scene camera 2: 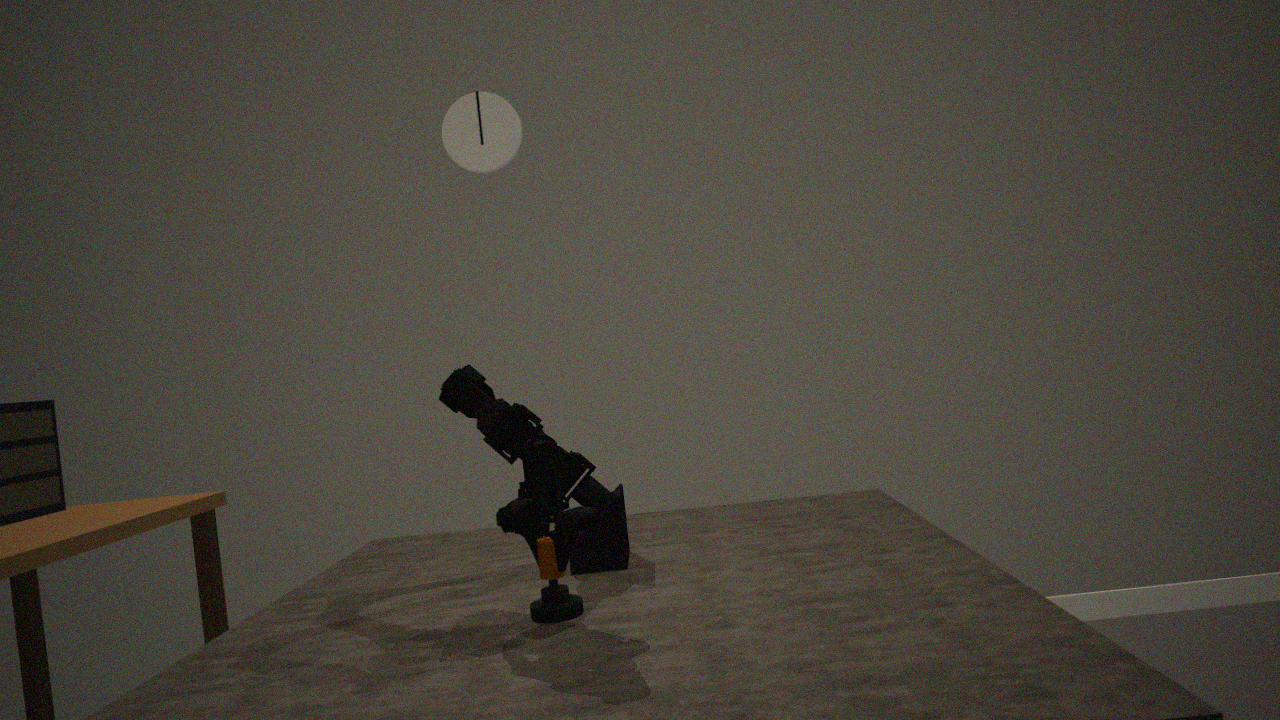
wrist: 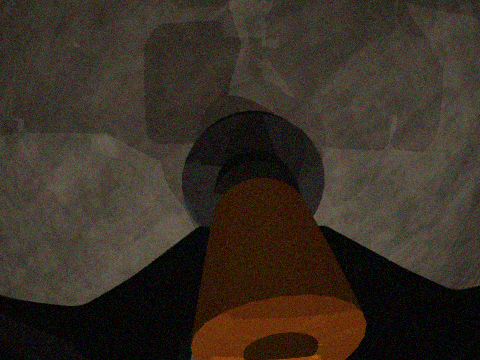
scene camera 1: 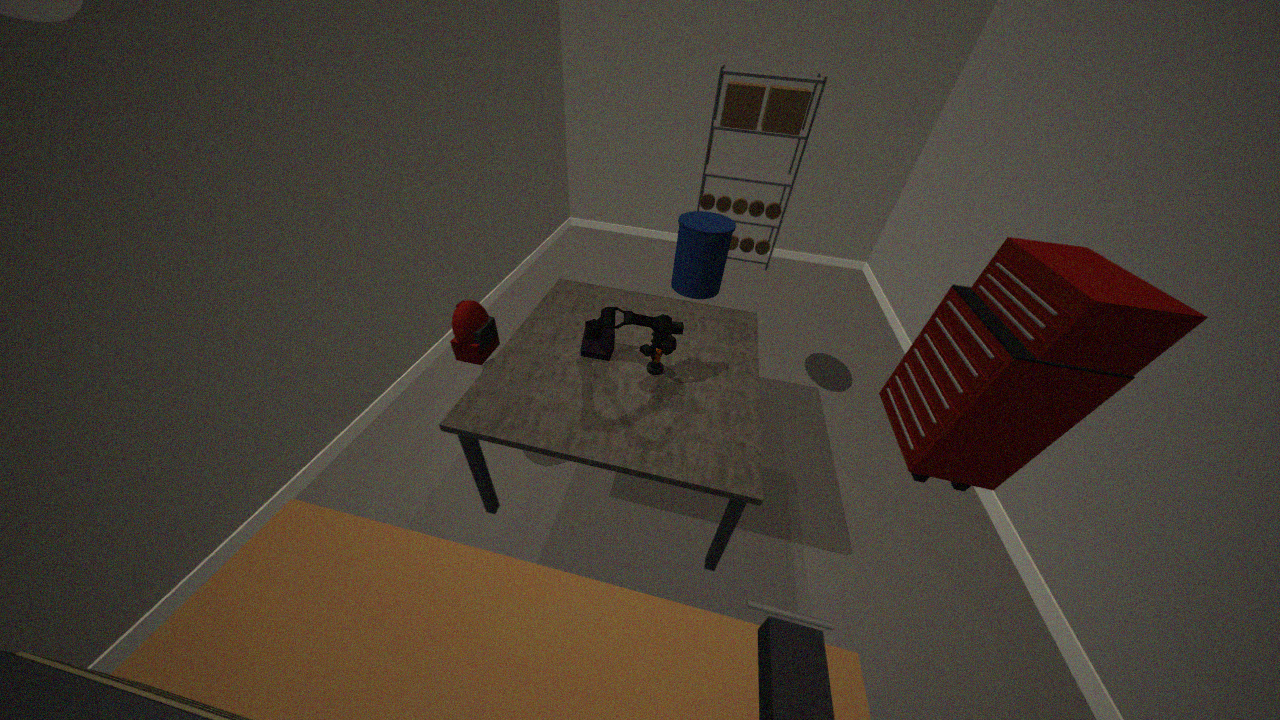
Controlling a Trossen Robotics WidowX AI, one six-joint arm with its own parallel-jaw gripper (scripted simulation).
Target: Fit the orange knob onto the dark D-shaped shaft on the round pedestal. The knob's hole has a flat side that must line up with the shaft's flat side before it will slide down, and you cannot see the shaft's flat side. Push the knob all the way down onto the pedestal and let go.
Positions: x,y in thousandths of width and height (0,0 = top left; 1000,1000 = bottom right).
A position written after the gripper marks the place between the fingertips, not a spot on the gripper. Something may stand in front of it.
The gripper (scene camera 2: 432,792) carries an orange knob (scene camera 2: 429,791). Also in view: a dark round pedestal (scene camera 2: 435,841).
The orange knob shows as well in the wrist view (wrist: 564,774). The gripper is seen too in the wrist view (wrist: 547,660). The dark round pedestal also shows in the wrist view (wrist: 497,410).
